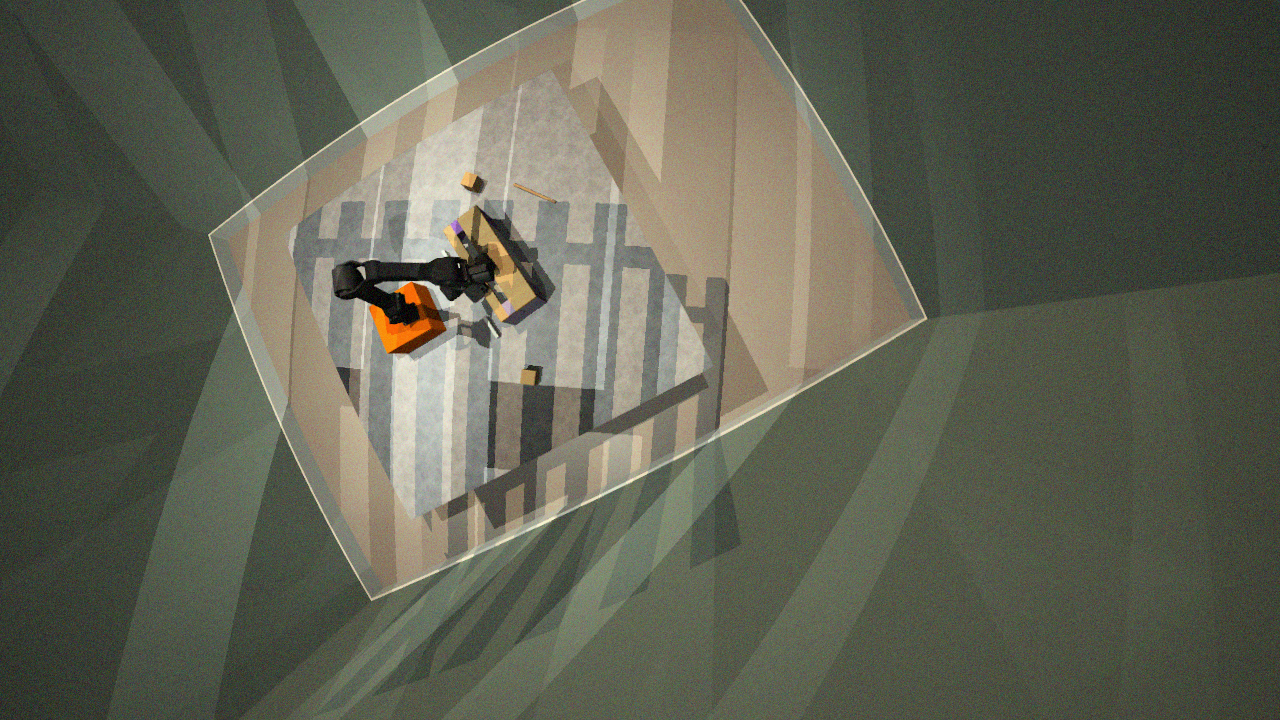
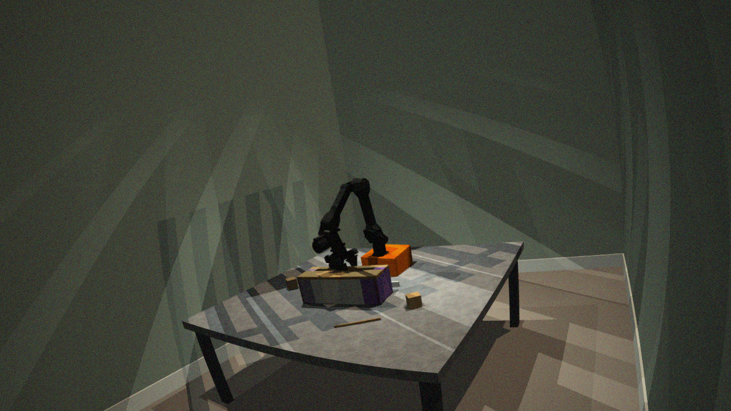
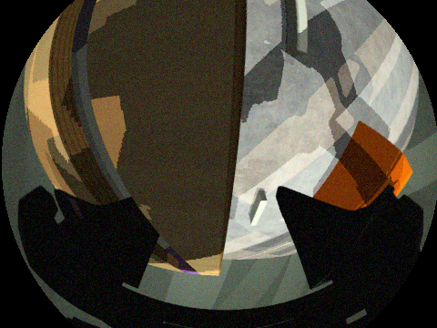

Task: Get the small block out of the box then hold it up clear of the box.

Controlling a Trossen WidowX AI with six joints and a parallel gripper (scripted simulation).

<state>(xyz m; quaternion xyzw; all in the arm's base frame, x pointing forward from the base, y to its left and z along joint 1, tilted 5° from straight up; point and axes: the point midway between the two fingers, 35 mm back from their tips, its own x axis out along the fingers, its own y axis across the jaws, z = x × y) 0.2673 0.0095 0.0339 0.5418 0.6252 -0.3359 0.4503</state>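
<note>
Now: gripper tip 4 cm short of the clear-fronted box and 2 cm above it. The rest, counted from my gripper tip: thin stick 29 cm ahead, 22 cm to the left, 8 cm below; then pale blue block 5 cm ahead, 4 cm to the left.
</note>
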